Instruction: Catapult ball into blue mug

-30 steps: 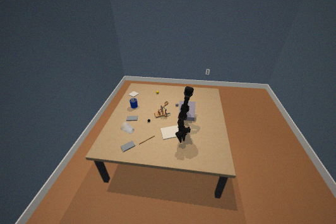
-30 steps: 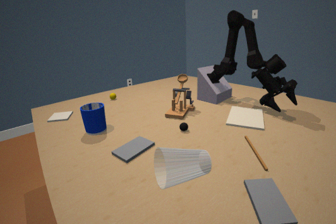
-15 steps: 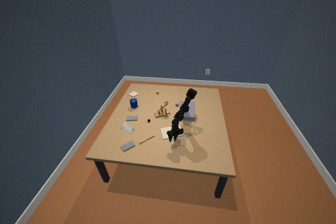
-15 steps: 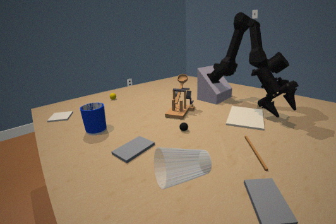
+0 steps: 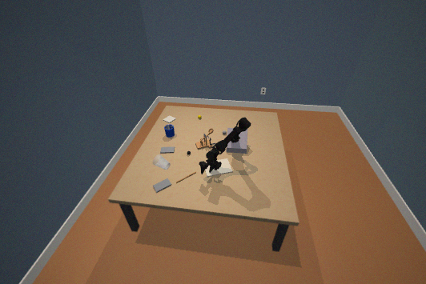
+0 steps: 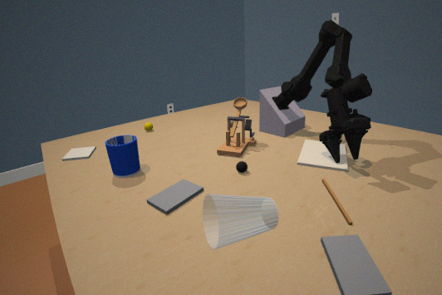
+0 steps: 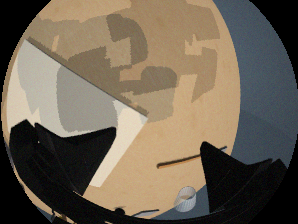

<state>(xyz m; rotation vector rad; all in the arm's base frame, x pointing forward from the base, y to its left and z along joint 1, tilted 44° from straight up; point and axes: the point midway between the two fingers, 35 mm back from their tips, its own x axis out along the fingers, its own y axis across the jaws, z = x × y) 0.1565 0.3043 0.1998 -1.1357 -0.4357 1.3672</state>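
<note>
Right now my gripper tip is 360 mm to the left of the wooden catapult, 60 mm short of it and 40 mm below it. Round my gripper tip: black ball: 210 mm to the right, 200 mm ahead, 20 mm below; wooden stick: 150 mm ahead, 40 mm to the left, 30 mm below; white sheet: 110 mm to the right, 70 mm behind, 30 mm below.
</note>
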